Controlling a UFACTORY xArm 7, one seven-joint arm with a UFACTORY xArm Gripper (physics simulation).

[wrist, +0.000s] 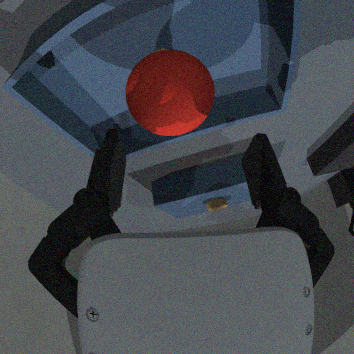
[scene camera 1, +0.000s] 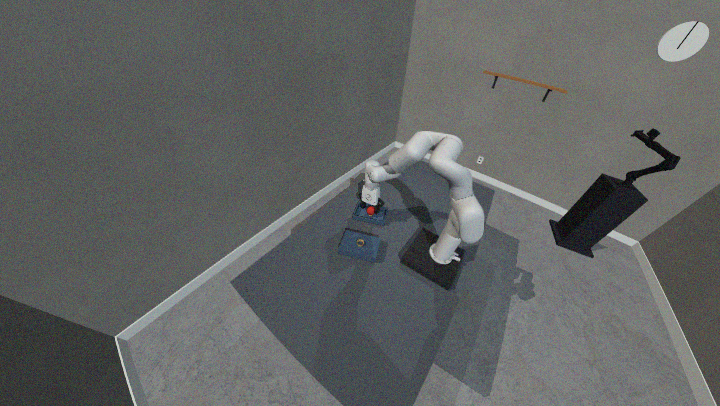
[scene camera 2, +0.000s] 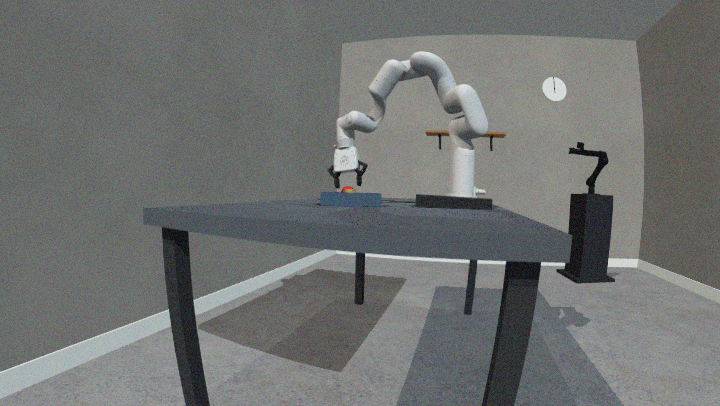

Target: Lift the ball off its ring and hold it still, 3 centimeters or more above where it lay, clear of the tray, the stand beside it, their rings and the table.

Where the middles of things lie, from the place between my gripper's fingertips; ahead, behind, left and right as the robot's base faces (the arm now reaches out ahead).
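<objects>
Relative to the red ball (wrist: 169, 92), my hand is 2 cm above it, 3 cm to the left of it and 1 cm short of it. Blue stand (scene camera 1: 361, 246): 3 cm below my hand, 22 cm to the left of it, 5 cm behind it. Blue tray (wrist: 74, 80): 5 cm below my hand, 3 cm to the right of it, 1 cm ahead of it.
</objects>
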